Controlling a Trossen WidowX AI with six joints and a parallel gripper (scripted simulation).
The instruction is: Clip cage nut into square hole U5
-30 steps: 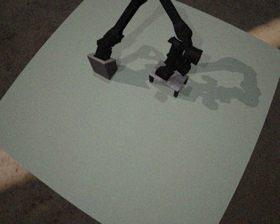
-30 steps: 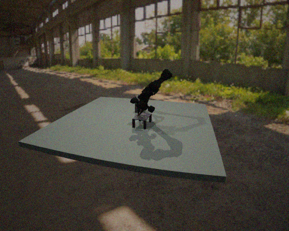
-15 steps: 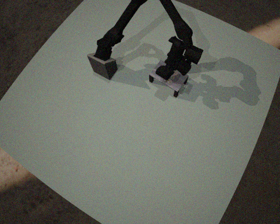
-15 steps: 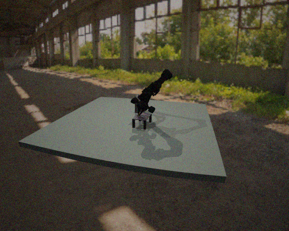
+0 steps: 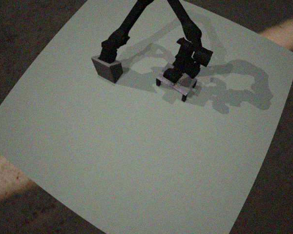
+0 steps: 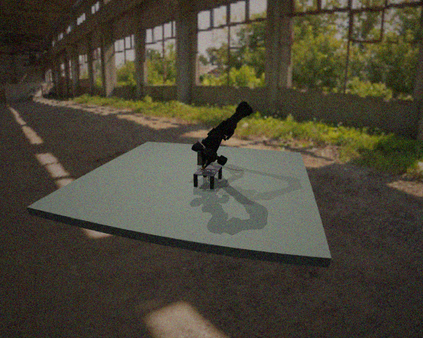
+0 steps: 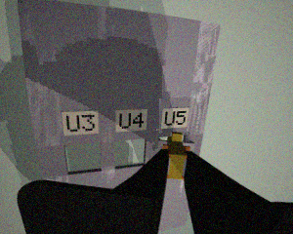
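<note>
The cage nut lies 10 mm below my gripper tip.
</note>
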